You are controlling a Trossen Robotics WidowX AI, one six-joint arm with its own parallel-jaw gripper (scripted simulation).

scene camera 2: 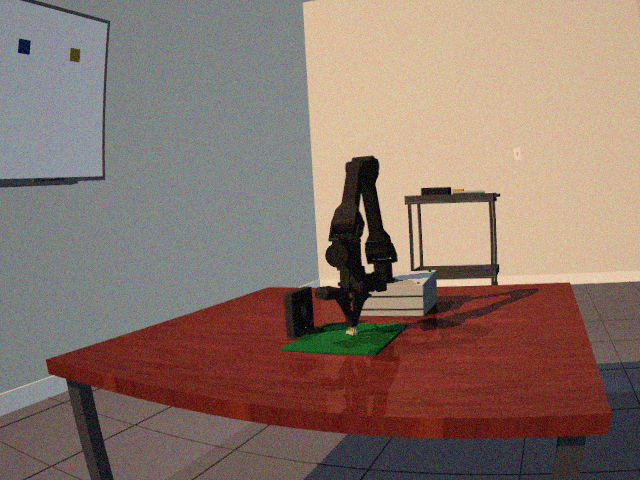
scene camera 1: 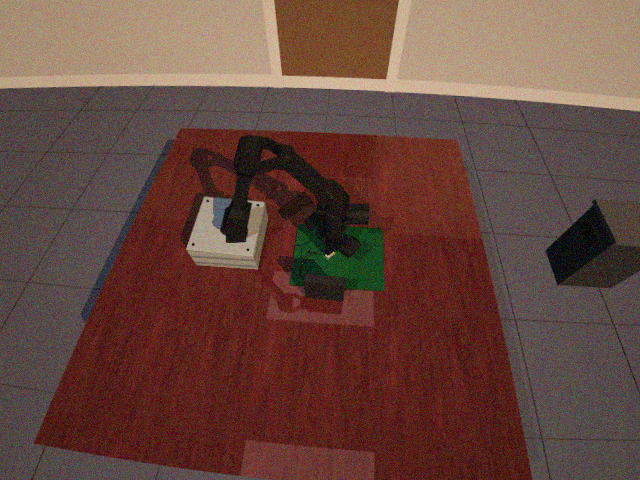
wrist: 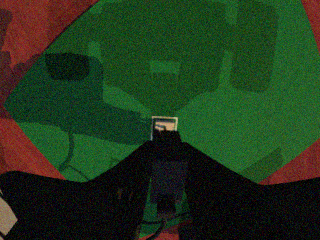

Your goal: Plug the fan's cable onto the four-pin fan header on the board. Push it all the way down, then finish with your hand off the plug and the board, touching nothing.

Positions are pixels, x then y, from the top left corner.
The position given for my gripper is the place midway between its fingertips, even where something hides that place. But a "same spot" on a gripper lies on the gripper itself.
my gripper: scene camera 2; scene camera 1 331,247; wrist
same spot on green board: (scene camera 1: 364,270) = (scene camera 2: 315,344)
same spot on my gripper: (wrist: 117,197) = (scene camera 2: 362,297)
